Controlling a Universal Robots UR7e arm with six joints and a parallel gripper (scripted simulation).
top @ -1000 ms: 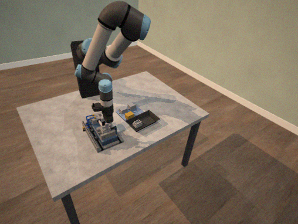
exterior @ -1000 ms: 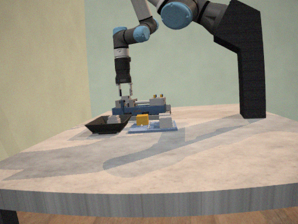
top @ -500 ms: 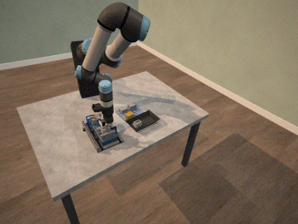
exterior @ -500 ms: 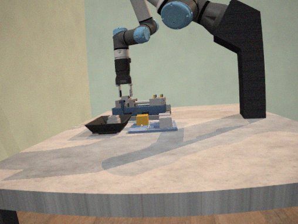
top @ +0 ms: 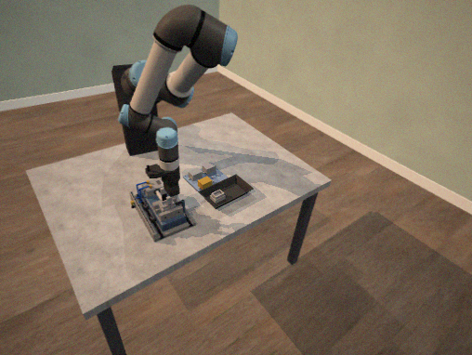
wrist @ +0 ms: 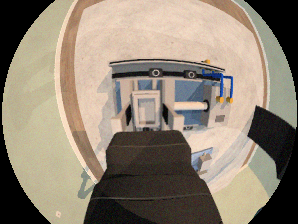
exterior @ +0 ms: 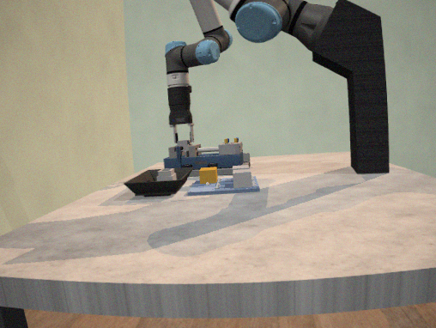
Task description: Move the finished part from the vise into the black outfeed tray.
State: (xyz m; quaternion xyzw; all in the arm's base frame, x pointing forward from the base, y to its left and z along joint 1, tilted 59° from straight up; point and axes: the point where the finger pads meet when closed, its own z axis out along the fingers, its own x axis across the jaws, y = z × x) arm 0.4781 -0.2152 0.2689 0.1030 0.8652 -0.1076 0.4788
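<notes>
Right now my hand is 6 cm past the vise, 3 cm to the right of it and 8 cm above it. The rest, counted from my hand: blue plate (2 cm behind, 34 cm to the left, 12 cm below); yellow block (1 cm ahead, 28 cm to the left, 10 cm below).
</notes>
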